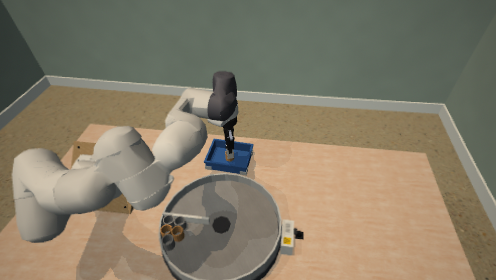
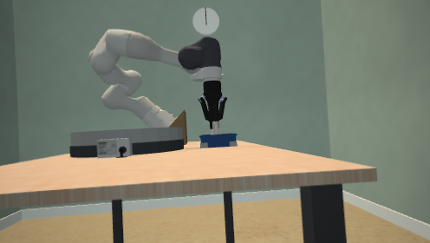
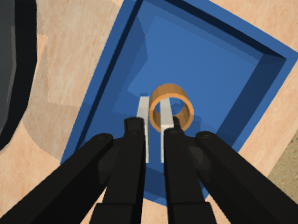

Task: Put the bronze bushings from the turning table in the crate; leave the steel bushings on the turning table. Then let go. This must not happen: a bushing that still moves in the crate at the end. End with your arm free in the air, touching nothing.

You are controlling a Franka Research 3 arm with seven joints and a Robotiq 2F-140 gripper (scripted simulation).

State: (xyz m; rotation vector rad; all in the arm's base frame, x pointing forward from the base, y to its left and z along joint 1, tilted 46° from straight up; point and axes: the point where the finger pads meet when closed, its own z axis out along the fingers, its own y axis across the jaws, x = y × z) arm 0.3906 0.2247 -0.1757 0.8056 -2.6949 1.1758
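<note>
My gripper is now 10 mm past the blue crate, 10 mm to the right of it and 50 mm above it. Also, from my hand: grey turning table (80 mm ahead, 340 mm to the right, 20 mm below).
</note>
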